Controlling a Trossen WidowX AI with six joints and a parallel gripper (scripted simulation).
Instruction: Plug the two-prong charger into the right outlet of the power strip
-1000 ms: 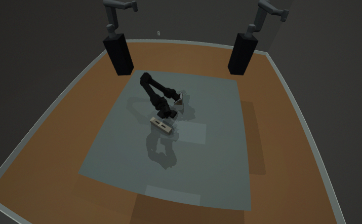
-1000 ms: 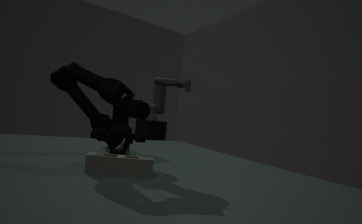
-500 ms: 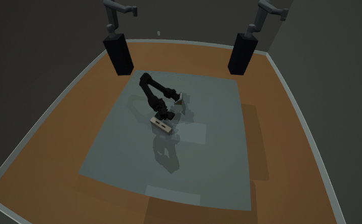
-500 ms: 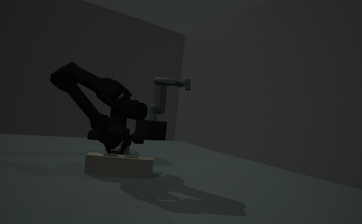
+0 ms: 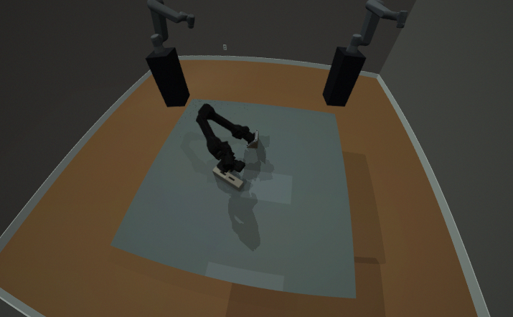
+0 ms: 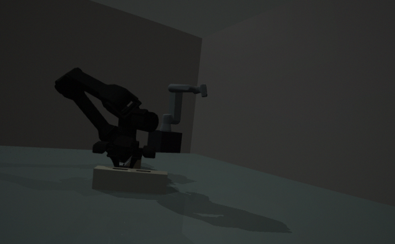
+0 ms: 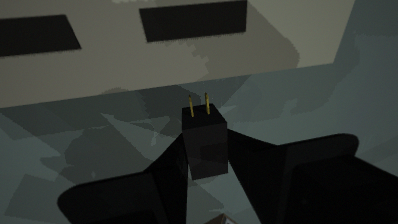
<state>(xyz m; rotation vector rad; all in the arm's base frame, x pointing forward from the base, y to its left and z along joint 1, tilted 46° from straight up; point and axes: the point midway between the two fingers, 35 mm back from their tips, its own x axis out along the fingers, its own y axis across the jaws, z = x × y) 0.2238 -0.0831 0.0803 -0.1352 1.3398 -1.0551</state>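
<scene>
Now: gripper tip 2 cm short of the charger, 1 cm to the left of it and 1 cm below it.
</scene>
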